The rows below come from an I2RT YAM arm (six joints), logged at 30 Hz.
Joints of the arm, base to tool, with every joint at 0 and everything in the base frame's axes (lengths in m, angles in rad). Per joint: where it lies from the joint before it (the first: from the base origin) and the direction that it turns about. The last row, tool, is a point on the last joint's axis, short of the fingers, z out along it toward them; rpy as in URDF.
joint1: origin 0 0 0.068 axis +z
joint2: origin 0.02 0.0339 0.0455 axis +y
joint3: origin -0.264 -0.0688 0 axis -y
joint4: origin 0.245 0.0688 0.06 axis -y
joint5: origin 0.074 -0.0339 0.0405 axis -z
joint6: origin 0.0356 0 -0.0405 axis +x
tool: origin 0 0 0 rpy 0 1.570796 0
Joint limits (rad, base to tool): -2.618..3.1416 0..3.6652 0..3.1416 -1.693..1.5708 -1.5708..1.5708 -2.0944..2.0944
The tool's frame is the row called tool.
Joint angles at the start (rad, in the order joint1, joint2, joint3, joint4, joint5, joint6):
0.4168, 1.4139, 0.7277, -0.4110, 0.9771, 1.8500
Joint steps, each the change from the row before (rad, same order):
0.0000, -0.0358, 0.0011, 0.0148, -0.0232, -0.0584
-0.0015, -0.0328, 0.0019, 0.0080, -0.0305, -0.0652
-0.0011, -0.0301, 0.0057, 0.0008, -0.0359, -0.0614
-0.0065, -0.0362, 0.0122, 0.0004, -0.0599, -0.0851
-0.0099, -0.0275, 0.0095, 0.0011, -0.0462, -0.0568
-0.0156, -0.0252, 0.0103, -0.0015, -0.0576, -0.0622
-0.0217, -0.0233, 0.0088, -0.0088, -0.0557, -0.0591
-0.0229, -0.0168, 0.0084, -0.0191, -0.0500, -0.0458
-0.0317, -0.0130, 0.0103, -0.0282, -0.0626, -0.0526
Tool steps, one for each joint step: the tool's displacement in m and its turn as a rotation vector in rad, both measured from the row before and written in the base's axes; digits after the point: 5 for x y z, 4 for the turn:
-0.00096, 0.00009, 0.00856, 0.0055, -0.0016, 0.0403
-0.00125, -0.00026, 0.00765, 0.0015, 0.0115, 0.0473
-0.00123, 0.00002, 0.00767, 0.0034, 0.0143, 0.0503
-0.00066, -0.00051, 0.01052, 0.0081, 0.0205, 0.0737
-0.00041, -0.00157, 0.00822, 0.0096, 0.0072, 0.0497
-0.00013, -0.00255, 0.00769, 0.0099, 0.0133, 0.0563
-0.00053, -0.00424, 0.00643, 0.0047, 0.0175, 0.0493
-0.00079, -0.00466, 0.00428, 0.0035, 0.0240, 0.0380
-0.00051, -0.00622, 0.00326, 0.0042, 0.0373, 0.0431

